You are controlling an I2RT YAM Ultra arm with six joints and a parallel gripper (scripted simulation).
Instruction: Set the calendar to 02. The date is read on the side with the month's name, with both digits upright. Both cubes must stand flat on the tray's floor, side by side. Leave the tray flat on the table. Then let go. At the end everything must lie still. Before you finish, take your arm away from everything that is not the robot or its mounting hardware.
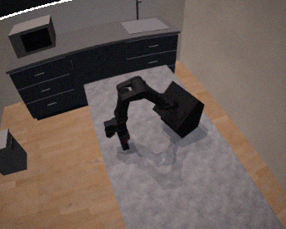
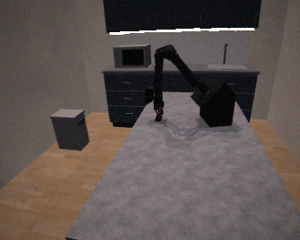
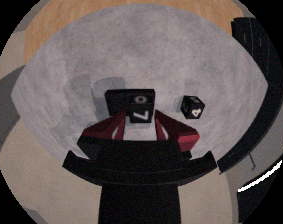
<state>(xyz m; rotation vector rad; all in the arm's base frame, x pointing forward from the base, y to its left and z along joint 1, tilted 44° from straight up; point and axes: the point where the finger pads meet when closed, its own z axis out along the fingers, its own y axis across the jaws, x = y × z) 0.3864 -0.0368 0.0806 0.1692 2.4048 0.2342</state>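
Now: the dark tray 20 mm to the left of my hand and 30 mm below it. Round my hand: dark calendar cube (90 mm to the right, 20 mm below).
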